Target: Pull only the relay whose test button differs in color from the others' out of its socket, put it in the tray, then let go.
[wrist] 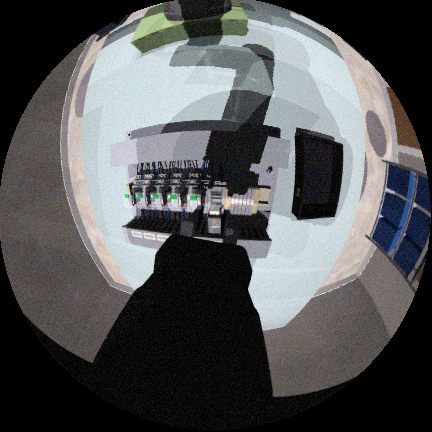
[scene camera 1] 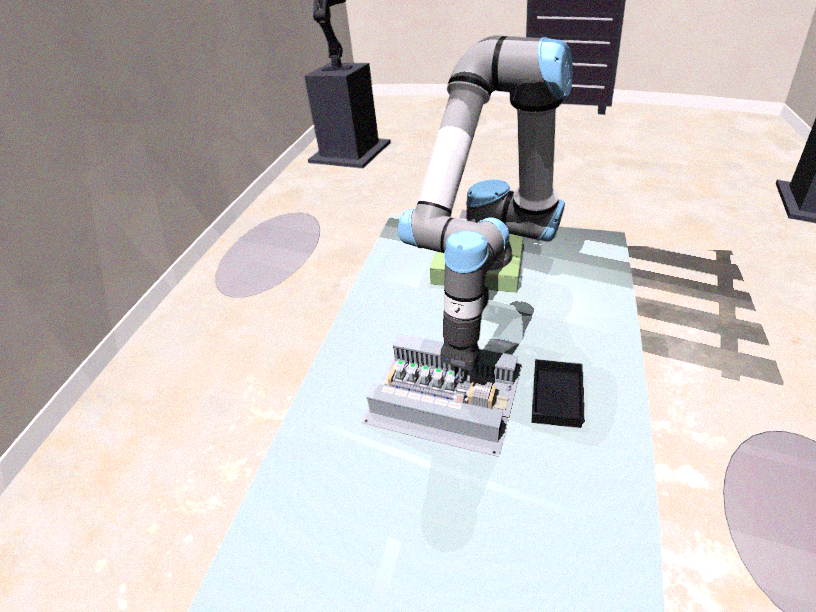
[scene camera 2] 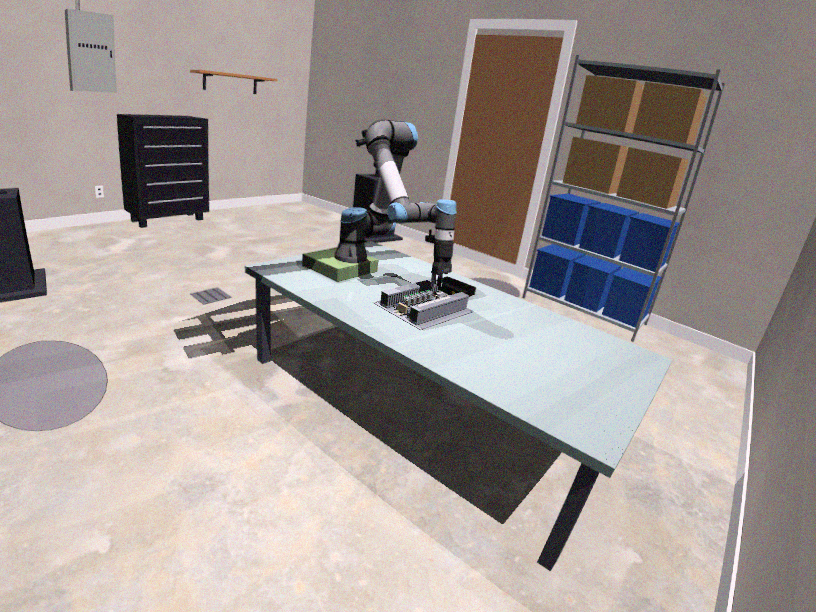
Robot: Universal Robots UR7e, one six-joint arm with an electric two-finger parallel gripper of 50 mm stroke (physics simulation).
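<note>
Several relays with green test buttons stand in a row in their sockets on the panel. Right of the row in the wrist view, a grey block, apparently a relay, shows between my fingers beside a pale socket area; its button colour and whether it is seated cannot be made out. My gripper is open, low over the panel, with its fingers apart on either side of that block and not gripping it. The black tray lies right of the panel.
A grey wiring duct runs along the panel's front side, and a slotted duct stands at its back. Pale terminal blocks stand right of the relays. The green base block is at the table's far end.
</note>
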